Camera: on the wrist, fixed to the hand. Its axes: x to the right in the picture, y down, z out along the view.
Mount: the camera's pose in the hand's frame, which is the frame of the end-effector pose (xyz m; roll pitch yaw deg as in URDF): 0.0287 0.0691 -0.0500 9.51 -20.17 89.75
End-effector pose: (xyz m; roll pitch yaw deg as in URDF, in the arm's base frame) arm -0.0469 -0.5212 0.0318 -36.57 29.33 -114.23
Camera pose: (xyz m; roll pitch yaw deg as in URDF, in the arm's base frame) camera -0.0174 -0.5182 -0.0532 39.73 14.37 -16.24
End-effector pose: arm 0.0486 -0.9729 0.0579 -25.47 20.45 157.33
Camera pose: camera 0.0322 -1.0103 -0.0223 29.94 5.05 -111.03
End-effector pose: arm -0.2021 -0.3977 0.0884 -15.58 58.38 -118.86
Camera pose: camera -0.1354 -0.3868 0.0290 67.89 -2.20 -32.89
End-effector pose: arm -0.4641 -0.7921 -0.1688 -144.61 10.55 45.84
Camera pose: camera -0.3832 -0.8312 -0.1733 171.51 54.24 -58.73
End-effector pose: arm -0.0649 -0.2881 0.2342 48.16 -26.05 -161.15
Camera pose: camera -0.0548 -0.3727 0.2631 -43.29 -56.79 -23.55
